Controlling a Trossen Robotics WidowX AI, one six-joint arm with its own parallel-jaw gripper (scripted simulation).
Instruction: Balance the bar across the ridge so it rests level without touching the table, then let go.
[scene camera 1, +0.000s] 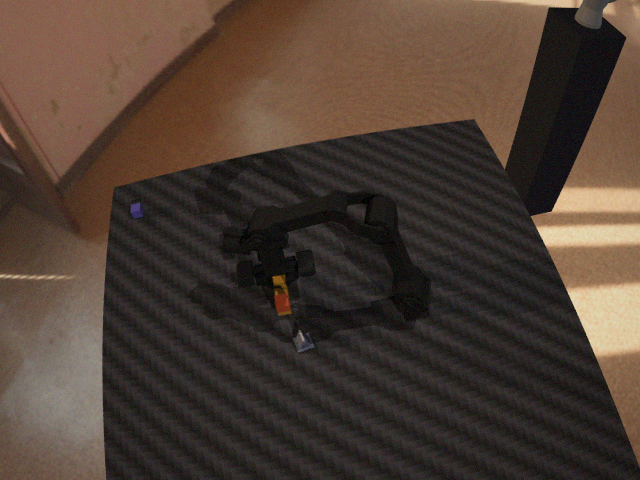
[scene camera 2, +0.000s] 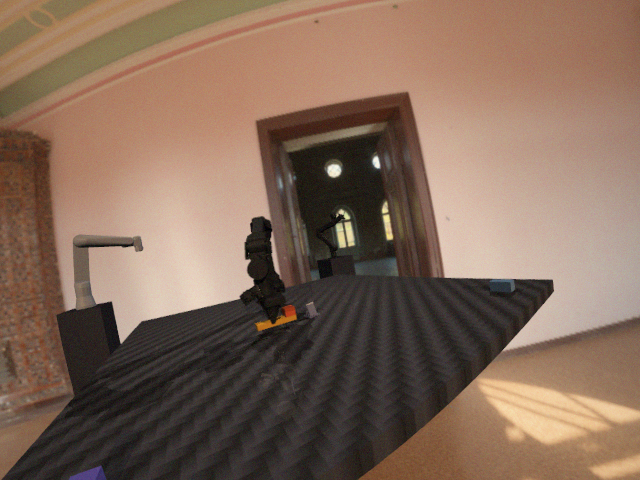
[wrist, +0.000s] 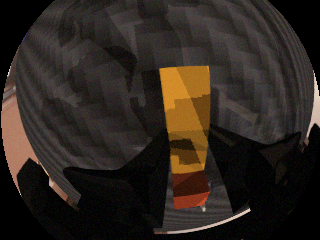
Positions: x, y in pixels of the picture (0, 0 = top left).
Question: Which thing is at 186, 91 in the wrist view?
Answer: A bar.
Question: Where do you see my gripper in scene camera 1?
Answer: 280, 285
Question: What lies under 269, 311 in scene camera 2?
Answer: My gripper.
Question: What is my gripper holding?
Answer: A bar.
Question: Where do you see my gripper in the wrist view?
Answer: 187, 131
